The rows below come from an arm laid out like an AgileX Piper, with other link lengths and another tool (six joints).
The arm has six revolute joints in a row. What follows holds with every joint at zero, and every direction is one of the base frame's.
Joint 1 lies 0.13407 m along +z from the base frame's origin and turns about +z.
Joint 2 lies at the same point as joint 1 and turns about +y.
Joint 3 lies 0.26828 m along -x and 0.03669 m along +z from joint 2 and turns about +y.
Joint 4 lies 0.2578 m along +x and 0.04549 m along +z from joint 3 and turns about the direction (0.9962, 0, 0.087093).
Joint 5 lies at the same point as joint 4 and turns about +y.
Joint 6 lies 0.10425 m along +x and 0.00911 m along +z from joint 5 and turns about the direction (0.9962, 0, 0.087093).
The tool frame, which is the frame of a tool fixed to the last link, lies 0.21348 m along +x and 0.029 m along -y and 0.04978 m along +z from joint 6; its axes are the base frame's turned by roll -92.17, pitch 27.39 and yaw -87.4 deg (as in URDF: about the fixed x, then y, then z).
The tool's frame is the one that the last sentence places.
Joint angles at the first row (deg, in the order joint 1, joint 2, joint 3, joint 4, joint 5, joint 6):
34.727 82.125 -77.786 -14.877 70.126 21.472
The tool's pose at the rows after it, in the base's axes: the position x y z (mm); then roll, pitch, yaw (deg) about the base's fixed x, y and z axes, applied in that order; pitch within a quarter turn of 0, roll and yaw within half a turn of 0:
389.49 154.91 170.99 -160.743 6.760 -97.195
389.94 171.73 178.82 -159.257 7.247 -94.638
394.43 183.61 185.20 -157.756 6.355 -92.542
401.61 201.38 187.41 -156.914 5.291 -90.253
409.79 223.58 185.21 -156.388 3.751 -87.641
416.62 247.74 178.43 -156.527 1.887 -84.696
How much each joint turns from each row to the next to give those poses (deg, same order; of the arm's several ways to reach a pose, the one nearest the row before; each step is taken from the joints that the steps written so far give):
2.765 0.000 -1.679 -0.378 -1.270 -0.099
2.195 0.000 -0.631 -0.678 -0.791 0.001
1.891 1.127 -1.504 -1.636 -0.100 -0.103
1.779 2.761 -2.790 -1.107 -0.002 -0.570
1.979 3.863 -3.425 -1.157 0.000 -0.768
1.821 4.482 -3.904 -0.673 0.325 -1.493

